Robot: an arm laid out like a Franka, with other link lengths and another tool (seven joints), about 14 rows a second.
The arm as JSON. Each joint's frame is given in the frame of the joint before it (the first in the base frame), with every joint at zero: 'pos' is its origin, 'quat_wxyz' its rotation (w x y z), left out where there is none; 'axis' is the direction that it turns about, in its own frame. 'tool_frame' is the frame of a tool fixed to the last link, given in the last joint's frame.
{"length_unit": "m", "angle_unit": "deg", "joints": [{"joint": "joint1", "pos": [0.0, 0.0, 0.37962], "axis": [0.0, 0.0, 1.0]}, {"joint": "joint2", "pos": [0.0, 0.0, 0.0], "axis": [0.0, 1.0, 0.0]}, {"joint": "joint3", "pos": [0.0, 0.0, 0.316], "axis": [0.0, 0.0, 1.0]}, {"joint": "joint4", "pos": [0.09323, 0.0, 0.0], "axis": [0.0, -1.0, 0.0]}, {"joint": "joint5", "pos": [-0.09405, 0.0, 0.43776], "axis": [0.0, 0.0, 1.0]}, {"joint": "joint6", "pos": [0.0, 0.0, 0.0], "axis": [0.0, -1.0, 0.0]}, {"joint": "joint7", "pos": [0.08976, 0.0, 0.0], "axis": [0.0, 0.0, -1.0]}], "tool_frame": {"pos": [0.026, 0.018, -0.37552], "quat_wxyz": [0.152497, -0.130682, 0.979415, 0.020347]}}
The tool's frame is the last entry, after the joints.
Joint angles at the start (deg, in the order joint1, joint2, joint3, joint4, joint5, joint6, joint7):
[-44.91, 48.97, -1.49, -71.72, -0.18, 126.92, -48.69]
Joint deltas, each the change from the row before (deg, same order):
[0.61, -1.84, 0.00, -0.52, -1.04, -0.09, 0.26]
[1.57, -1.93, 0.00, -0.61, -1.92, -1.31, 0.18]
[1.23, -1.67, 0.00, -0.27, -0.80, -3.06, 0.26]
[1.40, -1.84, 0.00, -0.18, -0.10, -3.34, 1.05]
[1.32, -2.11, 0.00, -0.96, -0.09, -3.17, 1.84]
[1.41, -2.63, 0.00, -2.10, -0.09, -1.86, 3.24]
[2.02, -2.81, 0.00, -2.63, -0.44, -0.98, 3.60]
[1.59, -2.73, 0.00, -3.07, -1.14, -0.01, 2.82]
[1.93, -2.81, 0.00, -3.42, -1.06, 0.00, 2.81]
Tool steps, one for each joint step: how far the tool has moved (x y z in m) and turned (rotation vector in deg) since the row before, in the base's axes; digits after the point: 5 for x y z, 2 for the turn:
[0.00766, -0.00097, 0.02198, -1.46, -0.26, 0.86]
[0.00860, 0.01266, 0.01929, -1.18, 1.16, 2.23]
[0.00036, 0.01853, 0.01491, 0.59, 1.70, 1.11]
[0.00326, 0.02257, 0.01805, 1.01, 1.22, 0.13]
[-0.00143, 0.02417, 0.01500, 1.19, 1.43, -0.75]
[0.00017, 0.02377, 0.01404, 0.67, 0.82, -1.97]
[0.00481, 0.02772, 0.01276, 0.02, 0.60, -1.52]
[-0.00053, 0.01902, 0.00876, -0.76, 0.65, -0.81]
[-0.00084, 0.02439, 0.00619, -0.61, 0.77, -0.48]

